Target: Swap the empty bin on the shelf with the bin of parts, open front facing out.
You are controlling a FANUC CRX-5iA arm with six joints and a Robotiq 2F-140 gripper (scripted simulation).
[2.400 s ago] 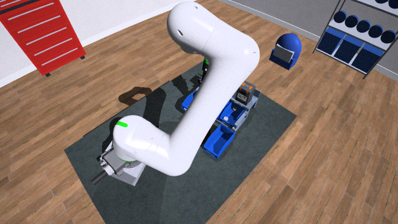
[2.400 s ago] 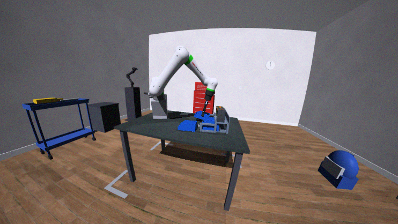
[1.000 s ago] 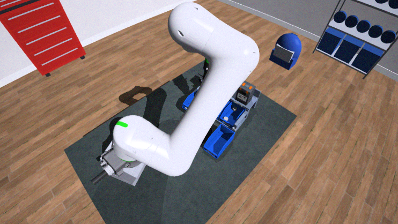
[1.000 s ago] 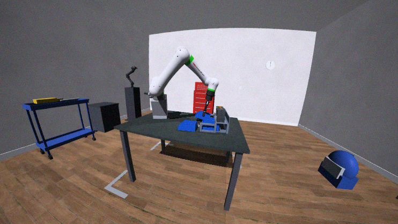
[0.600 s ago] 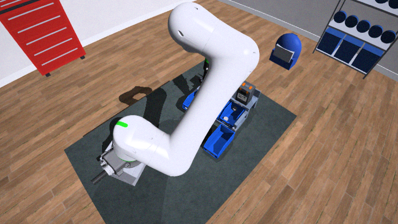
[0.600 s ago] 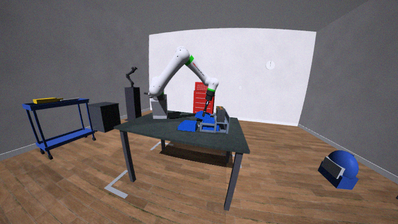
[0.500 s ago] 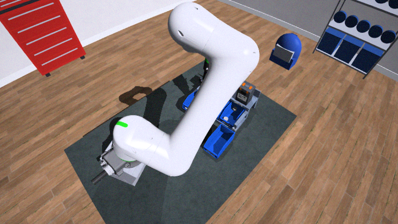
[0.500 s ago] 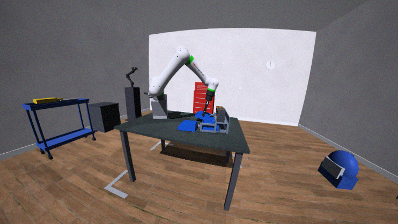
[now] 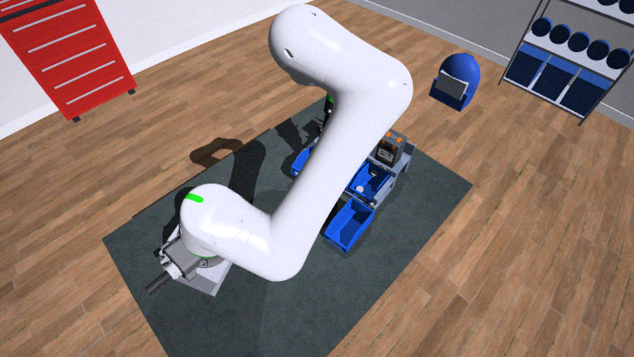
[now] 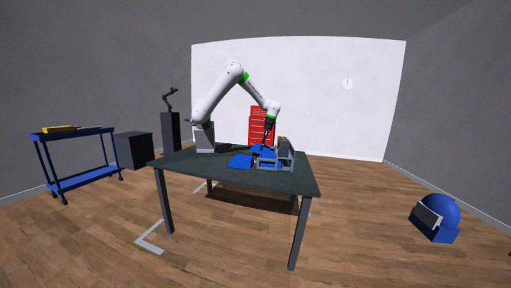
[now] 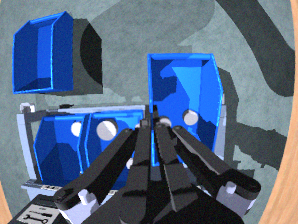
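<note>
Right now my hand is 11 cm short of the shelf, 7 cm to the left of it and 4 cm above it.
</note>
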